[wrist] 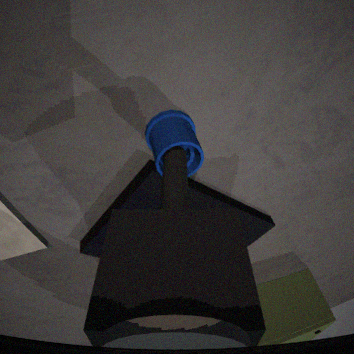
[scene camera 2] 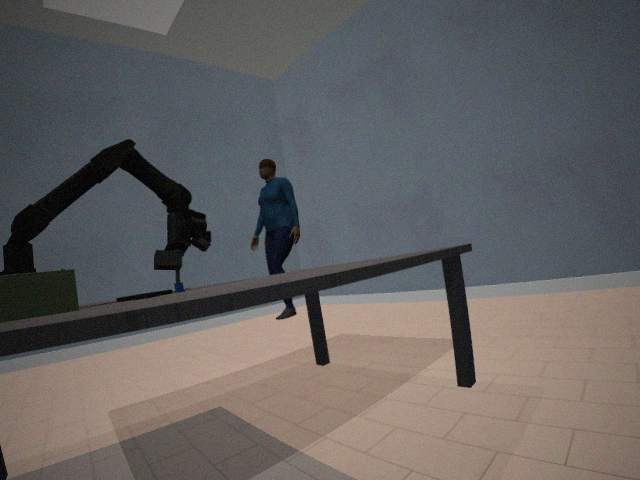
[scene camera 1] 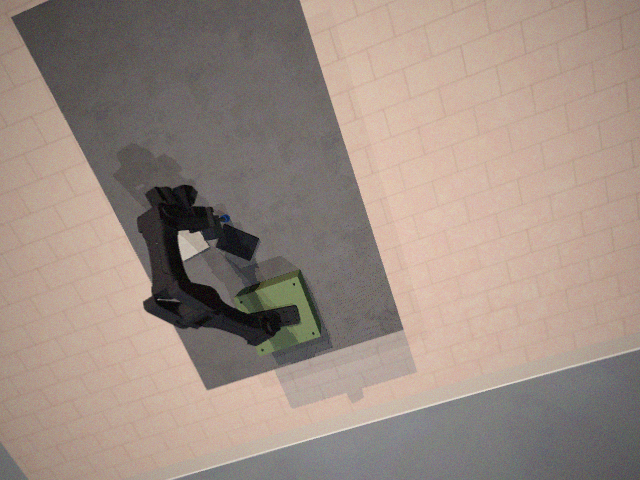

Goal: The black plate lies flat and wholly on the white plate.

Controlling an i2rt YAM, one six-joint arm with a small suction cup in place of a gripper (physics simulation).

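Frame: origin at the arm's base, x right, y back, z down, level; millimetres.
Where they show: hand, its tool point: [wrist: 174, 134] [scene camera 1: 227, 219]; arm's base, origin of its link: [scene camera 2: 20, 277] [scene camera 1: 272, 318].
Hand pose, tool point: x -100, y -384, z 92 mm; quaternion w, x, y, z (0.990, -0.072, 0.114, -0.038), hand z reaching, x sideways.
Note:
Each offset is from my tool point to the top centre of the thing. Level surfaces: height alone.
The black plate {dx +14, dy +94, dz -14 mm} [scene camera 1: 237, 241] [scene camera 2: 144, 296] [wrist: 132, 195] lies flat on the table, beside and apart from the white plate. The white plate {dx -176, dy +29, dz -9 mm} [scene camera 1: 192, 244] [wrist: 16, 231] lies partly under the arm in scene camera 1; its left part is hidden there. It does not show in scene camera 2. My gripper, a blue suction cup [scene camera 1: 225, 218] [scene camera 2: 178, 287] [wrist: 171, 131], points down, low over the table, just past one corner of the black plate. No plate hangs on the cup. In the wrist view the gripper body hides much of the black plate.
A green box [scene camera 1: 305, 299] [scene camera 2: 38, 294] [wrist: 295, 305] carries the arm's base at one end of the grey table {dz -1 mm} [scene camera 1: 242, 103] [scene camera 2: 361, 268]. The arm passes above the white plate. A person [scene camera 2: 278, 206] in a teal top stands behind the table.

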